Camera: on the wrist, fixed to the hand. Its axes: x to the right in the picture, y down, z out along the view.
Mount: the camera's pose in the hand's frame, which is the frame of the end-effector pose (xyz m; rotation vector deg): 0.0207 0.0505 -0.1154 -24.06 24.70 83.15
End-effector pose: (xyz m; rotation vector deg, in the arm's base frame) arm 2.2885 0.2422 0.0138 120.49 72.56 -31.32
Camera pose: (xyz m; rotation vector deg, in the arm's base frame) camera 2.3467 0.3171 0.0992 123.65 -11.84 43.28
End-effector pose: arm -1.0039 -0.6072 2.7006 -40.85 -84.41 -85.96
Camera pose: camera -0.9478 -0.7187 2.7274 -69.35 -3.93 -37.98
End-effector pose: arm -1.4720 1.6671 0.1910 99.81 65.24 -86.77
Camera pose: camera -1.3709 1.7450 0.1887 105.07 4.89 -1.33
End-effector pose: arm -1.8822 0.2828 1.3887 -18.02 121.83 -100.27
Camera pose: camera -1.9459 0.3882 1.3552 73.49 111.68 -29.10
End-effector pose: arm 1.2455 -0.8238 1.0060 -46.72 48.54 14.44
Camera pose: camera 1.1684 -0.8758 0.9186 -28.08 99.16 92.27
